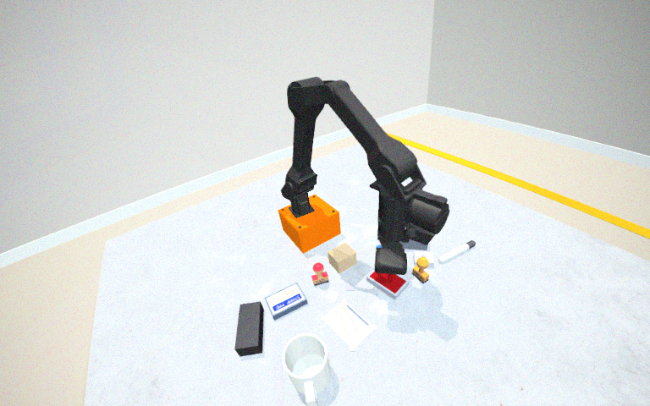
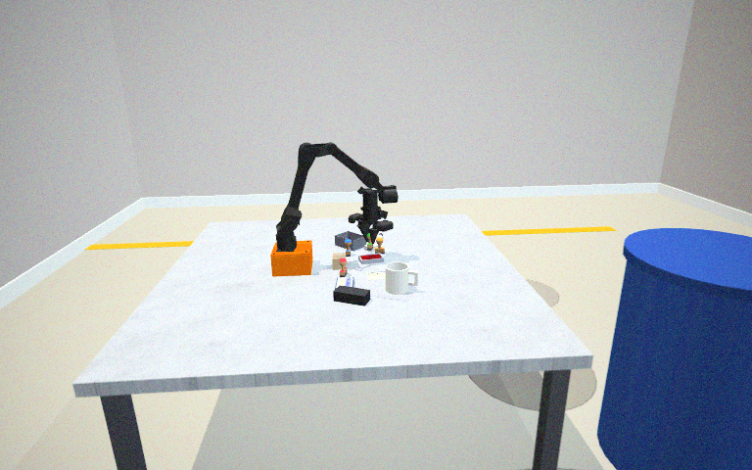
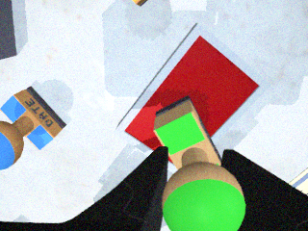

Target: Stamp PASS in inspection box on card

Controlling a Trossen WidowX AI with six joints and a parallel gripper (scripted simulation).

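Now: the white card 140 mm to the right of my gripper tip, 80 mm below it and 50 mm ahead of it. Also, from my gripper tip: yellow-knobbed stamp 80 mm to the left, 50 mm below, 30 mm ahead; then green-knobbed stamp right at my gripper tip; then red ink pad 70 mm below.
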